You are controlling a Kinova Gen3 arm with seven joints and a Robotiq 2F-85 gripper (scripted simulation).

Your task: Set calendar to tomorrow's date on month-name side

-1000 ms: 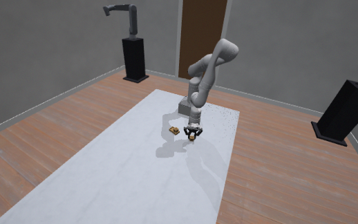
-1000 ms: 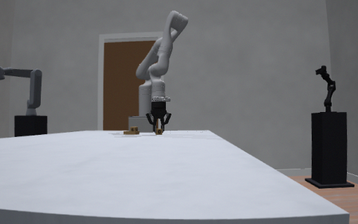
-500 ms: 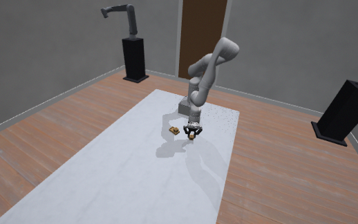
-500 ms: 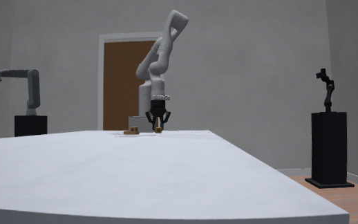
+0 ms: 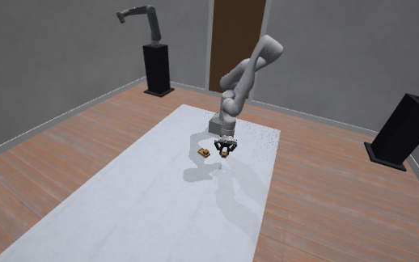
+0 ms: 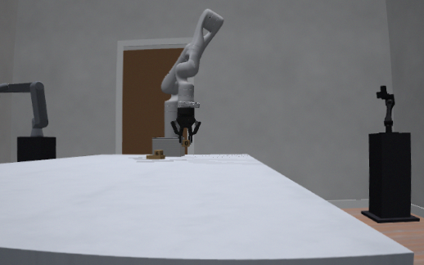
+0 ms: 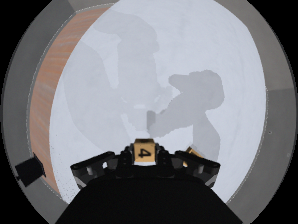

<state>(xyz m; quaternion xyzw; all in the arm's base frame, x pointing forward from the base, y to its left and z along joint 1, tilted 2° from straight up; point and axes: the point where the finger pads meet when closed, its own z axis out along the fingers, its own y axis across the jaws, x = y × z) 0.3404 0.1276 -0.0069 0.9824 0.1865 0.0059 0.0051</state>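
Now: hand 20 mm past the wooden calendar tray, 140 mm to the left of it and 70 mm above it. The rest, counted from my hand: wooden digit cube: 10 mm below.
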